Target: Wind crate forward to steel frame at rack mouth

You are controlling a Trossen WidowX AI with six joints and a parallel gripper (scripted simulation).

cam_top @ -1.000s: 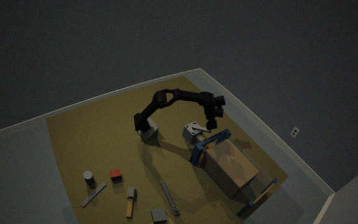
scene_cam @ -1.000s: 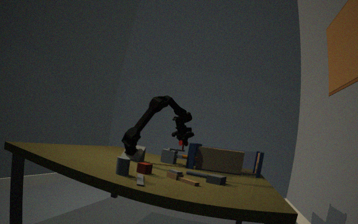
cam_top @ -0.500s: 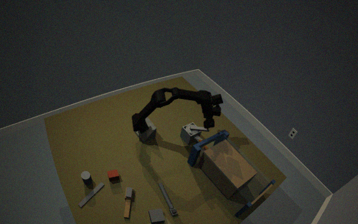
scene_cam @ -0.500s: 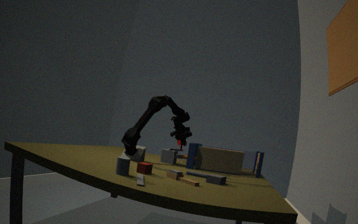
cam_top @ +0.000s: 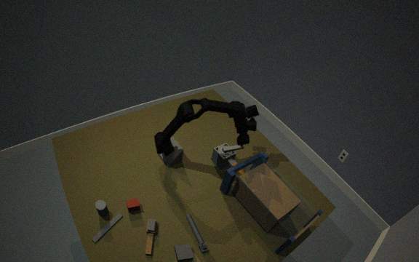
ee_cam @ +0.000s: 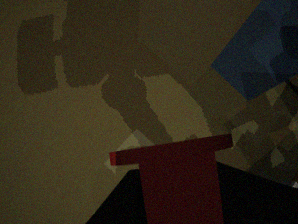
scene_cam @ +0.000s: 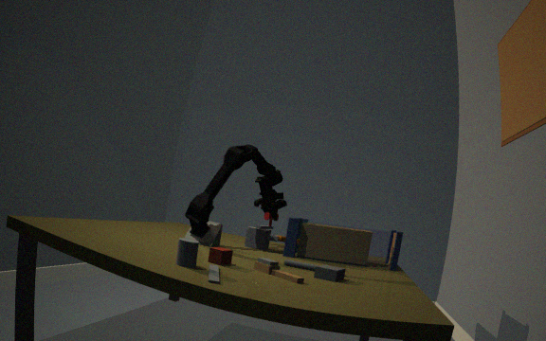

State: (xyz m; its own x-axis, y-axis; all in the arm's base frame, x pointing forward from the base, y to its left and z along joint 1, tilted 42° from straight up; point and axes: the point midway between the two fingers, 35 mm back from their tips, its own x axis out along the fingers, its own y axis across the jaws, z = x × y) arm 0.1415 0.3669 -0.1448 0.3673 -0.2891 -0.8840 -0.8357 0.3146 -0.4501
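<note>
Now: gripper tip 5 cm to the left of the grey crank handle, 3 cm above it and 1 cm past it. The rest, counted from my gripper tip: grey block (56 cm to the right, 41 cm ahead, 12 cm below); grey winch (12 cm to the right, 10 cm below, 3 cm behind); red grip (1 cm to the right, 1 cm behind).
</note>
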